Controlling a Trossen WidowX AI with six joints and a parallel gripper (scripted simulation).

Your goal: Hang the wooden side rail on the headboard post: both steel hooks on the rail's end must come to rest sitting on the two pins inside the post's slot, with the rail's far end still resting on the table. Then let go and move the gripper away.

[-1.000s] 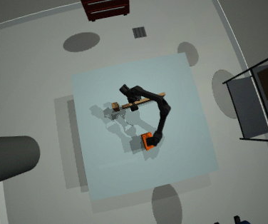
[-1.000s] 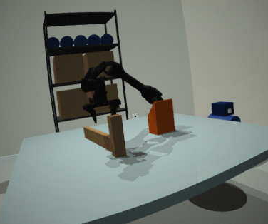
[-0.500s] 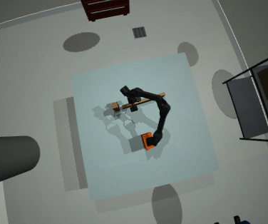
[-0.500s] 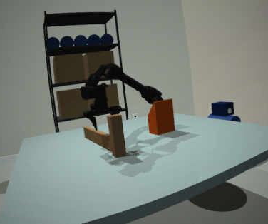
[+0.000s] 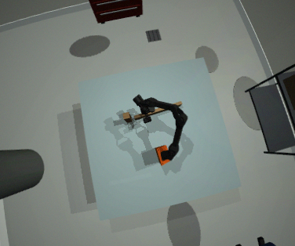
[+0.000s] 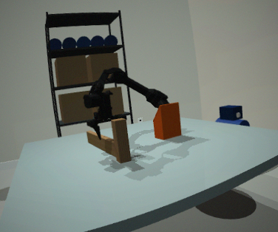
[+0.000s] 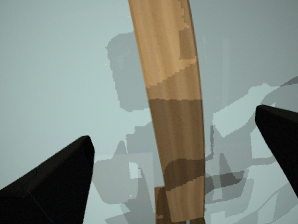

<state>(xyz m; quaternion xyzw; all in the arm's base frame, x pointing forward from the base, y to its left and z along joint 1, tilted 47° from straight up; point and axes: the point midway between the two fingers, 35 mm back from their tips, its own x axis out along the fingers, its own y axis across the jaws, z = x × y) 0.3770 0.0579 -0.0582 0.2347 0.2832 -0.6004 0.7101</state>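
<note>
Right now the wooden headboard post is 10 mm behind my gripper tip and 150 mm to the left of it.
</note>
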